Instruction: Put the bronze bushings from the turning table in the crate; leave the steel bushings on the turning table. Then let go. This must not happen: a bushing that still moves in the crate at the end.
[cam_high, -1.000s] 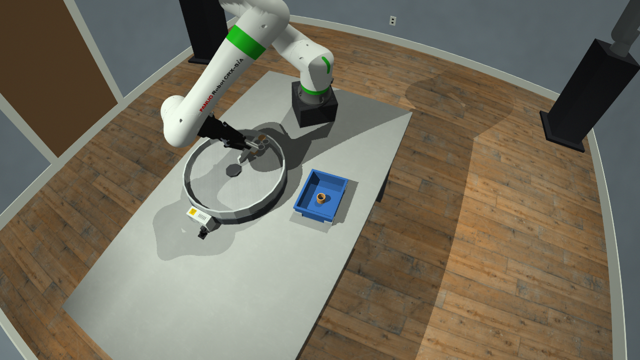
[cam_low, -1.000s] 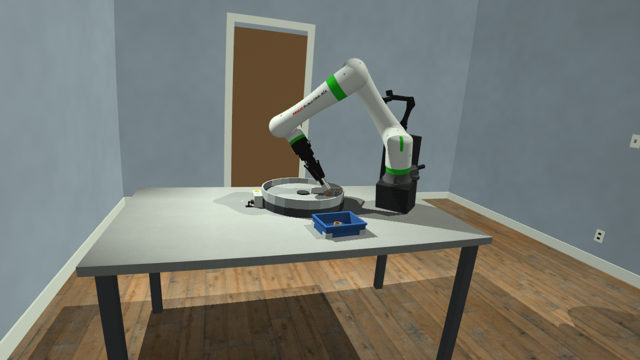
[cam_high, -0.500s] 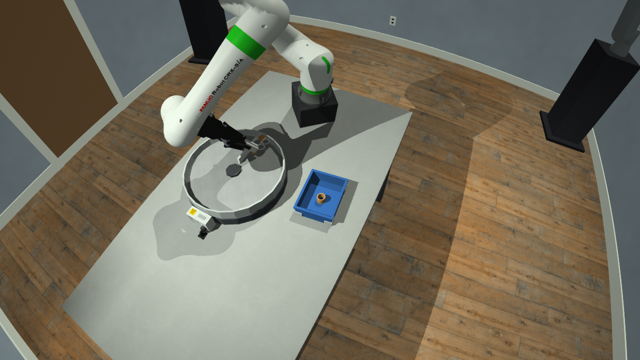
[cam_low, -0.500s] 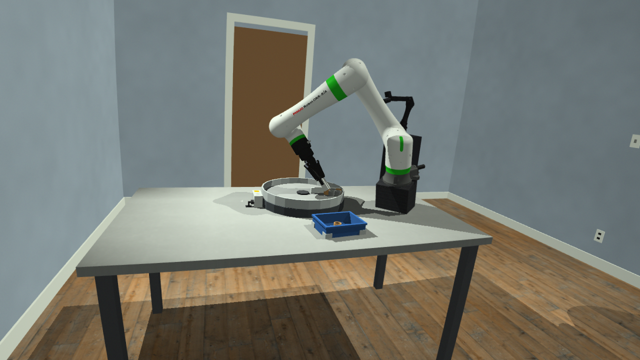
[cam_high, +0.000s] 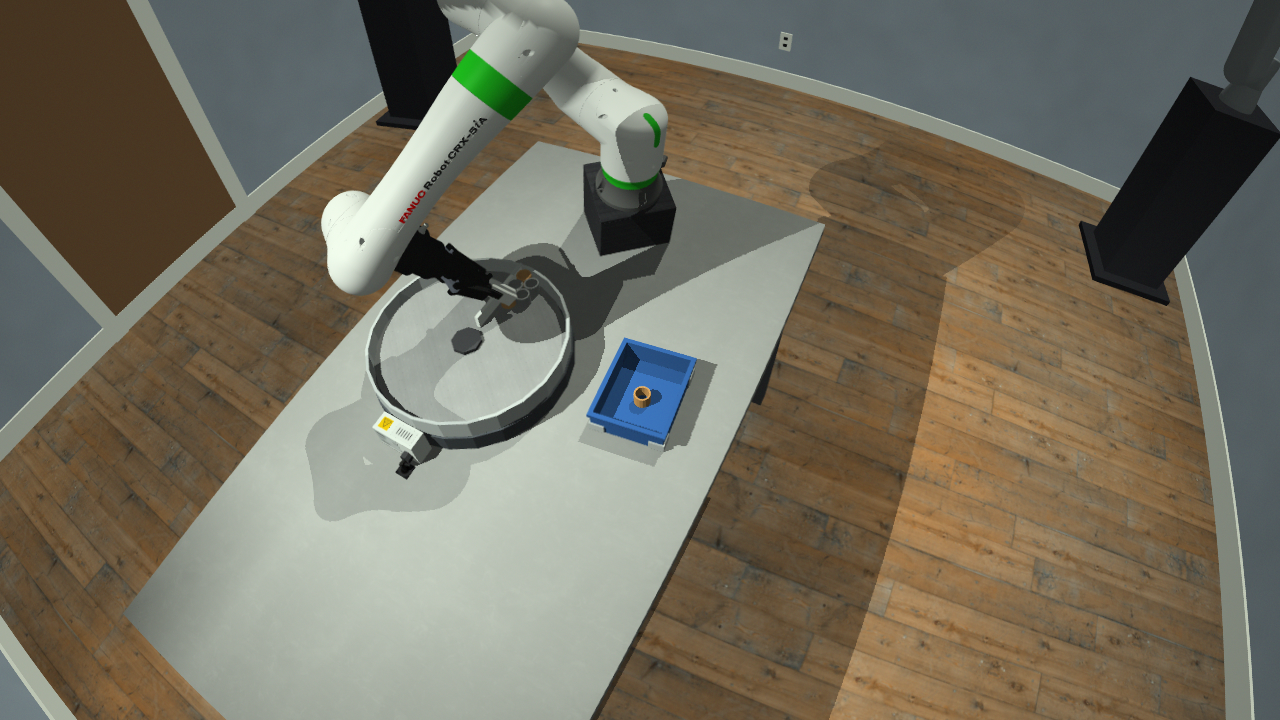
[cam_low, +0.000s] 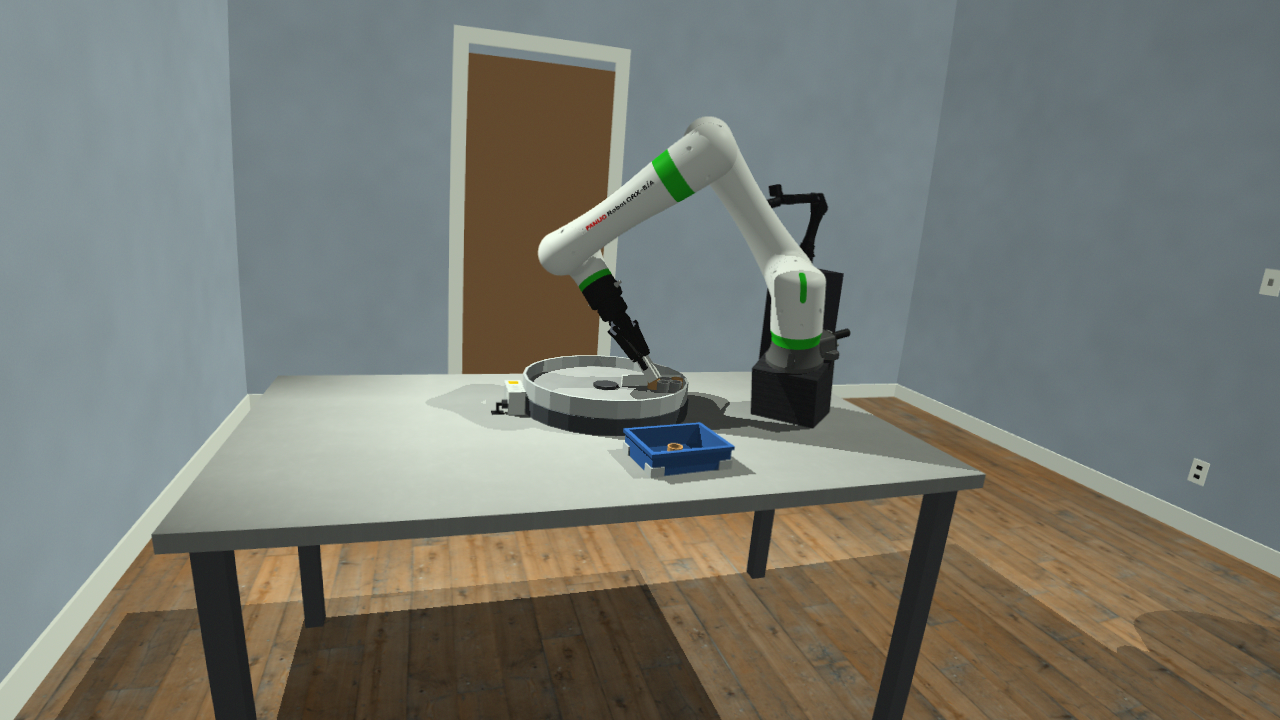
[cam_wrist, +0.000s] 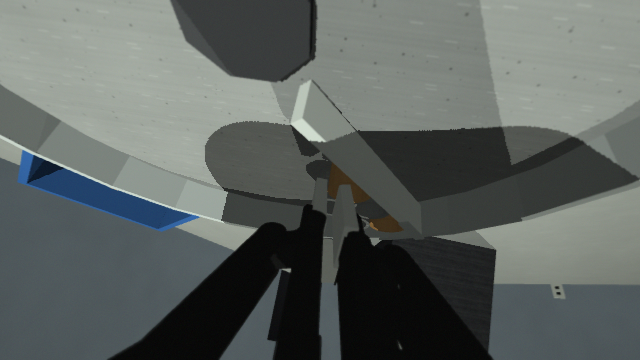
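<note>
Right now my hand is 8 cm short of the blue crate, 33 cm to the right of it and 8 cm above it. The rest, counted from my hand: round turning table: 10 cm ahead, 3 cm to the right, 5 cm below.
</note>
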